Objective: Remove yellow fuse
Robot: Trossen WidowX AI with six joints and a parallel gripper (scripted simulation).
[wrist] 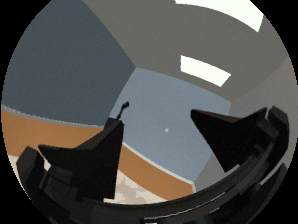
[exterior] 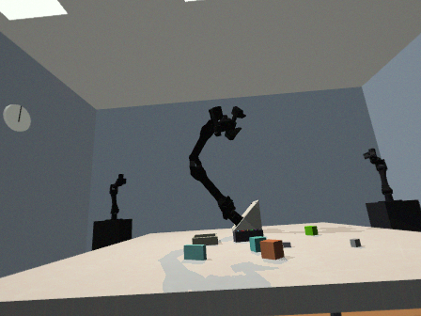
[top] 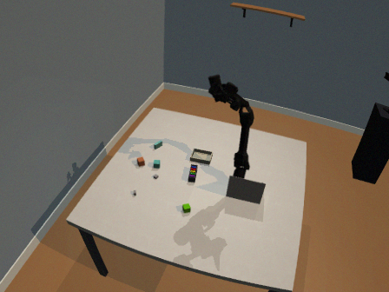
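The yellow fuse is 59 cm below my gripper tip, 20 cm ahead of it and 5 cm to the right of it. Also, from my gripper tip: green cube: 60 cm below, 23 cm to the left, 13 cm ahead; grey tray: 61 cm below, 23 cm to the right, 20 cm ahead; orange cube: 60 cm below, 54 cm ahead, 2 cm to the right.
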